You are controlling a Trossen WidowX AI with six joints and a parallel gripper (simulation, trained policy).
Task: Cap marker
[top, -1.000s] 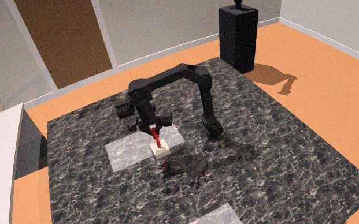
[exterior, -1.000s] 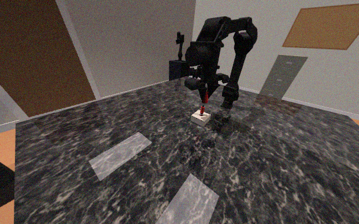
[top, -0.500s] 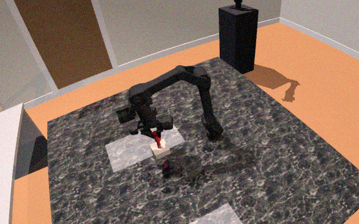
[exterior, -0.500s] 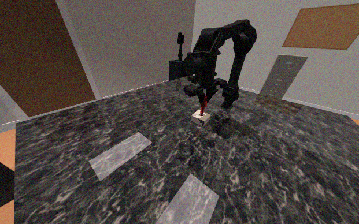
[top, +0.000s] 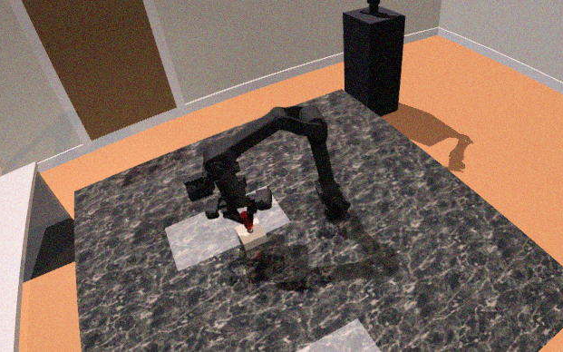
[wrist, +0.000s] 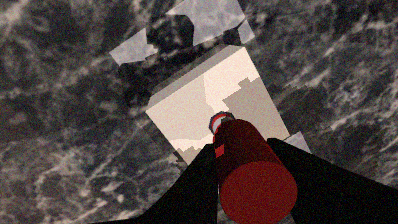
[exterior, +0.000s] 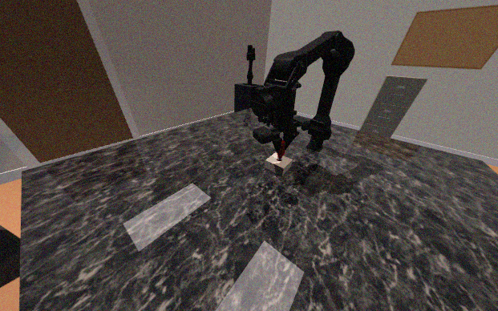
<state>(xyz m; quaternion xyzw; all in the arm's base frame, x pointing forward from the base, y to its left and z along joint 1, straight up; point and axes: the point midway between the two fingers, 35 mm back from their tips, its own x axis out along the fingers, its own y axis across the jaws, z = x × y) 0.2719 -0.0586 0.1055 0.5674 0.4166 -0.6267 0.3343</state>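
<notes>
Now: the red marker right at my gripper tip. From my gripper tip the other things lie so: pale holder block (5 cm below); then red cap (1 cm above).
</notes>
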